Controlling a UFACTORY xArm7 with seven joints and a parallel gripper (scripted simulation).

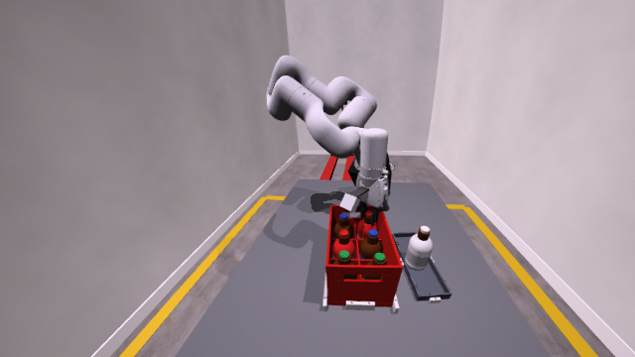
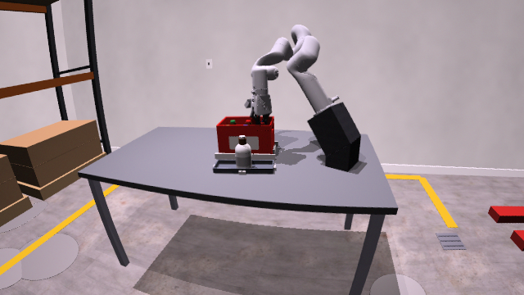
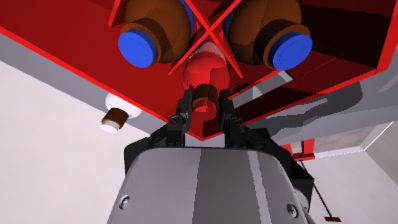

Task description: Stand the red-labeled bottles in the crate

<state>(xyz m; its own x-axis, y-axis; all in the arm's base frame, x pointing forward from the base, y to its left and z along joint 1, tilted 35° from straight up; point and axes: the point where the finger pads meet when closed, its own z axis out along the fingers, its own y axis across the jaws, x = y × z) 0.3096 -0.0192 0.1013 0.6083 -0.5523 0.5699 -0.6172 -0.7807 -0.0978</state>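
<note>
My hand is 8 cm short of the red crate, 5 cm to the left of it and 9 cm above it. Also, from my hand: white bottle (7 cm ahead, 16 cm to the left, 9 cm below); then dark tray (8 cm ahead, 17 cm to the left, 16 cm below).
</note>
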